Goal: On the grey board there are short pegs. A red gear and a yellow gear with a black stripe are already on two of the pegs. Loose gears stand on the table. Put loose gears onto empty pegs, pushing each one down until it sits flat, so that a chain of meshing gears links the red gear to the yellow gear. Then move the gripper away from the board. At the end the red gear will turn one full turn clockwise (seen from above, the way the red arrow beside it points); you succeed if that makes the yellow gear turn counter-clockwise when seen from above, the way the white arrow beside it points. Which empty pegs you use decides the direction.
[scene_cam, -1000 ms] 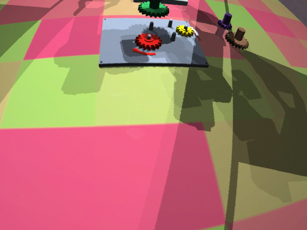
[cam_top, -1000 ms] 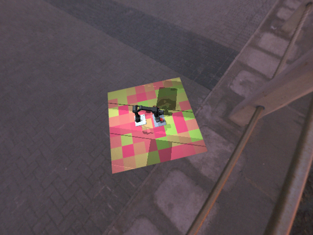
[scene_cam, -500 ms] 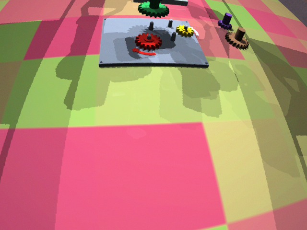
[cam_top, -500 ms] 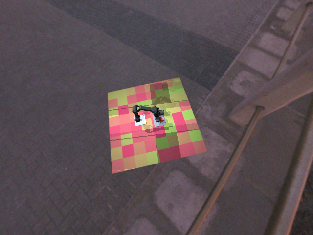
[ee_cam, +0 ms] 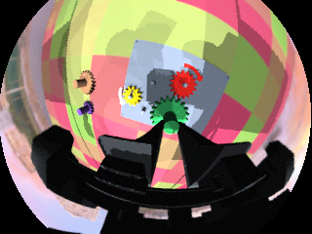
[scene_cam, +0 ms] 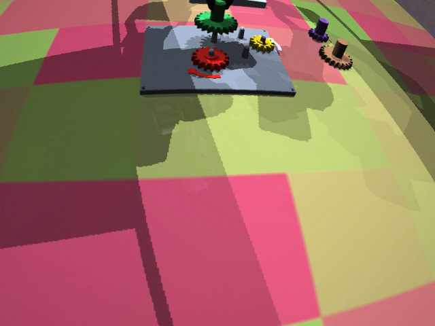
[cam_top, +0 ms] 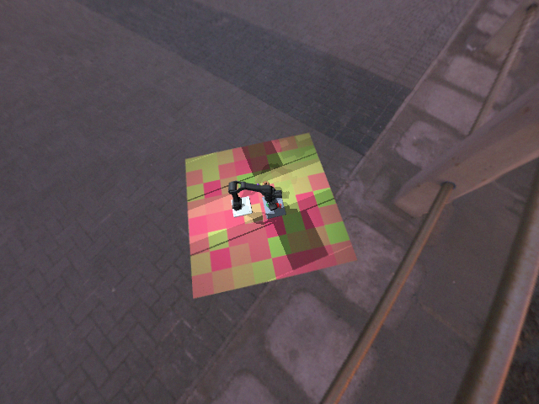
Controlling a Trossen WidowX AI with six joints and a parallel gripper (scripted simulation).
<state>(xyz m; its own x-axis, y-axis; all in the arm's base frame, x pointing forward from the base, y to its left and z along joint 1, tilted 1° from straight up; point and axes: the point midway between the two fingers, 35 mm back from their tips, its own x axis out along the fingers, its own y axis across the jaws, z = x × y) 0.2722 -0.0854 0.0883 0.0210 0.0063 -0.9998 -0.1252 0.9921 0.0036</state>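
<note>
Right now the purple gear is 220 mm to the left of my gripper tip, 50 mm below it and 40 mm behind it. From my gripper tip the other things lie so: yellow gear: 80 mm to the left, 50 mm below, 20 mm ahead; then green gear: 10 mm below; then red gear: 50 mm below, 50 mm ahead, 20 mm to the right.
</note>
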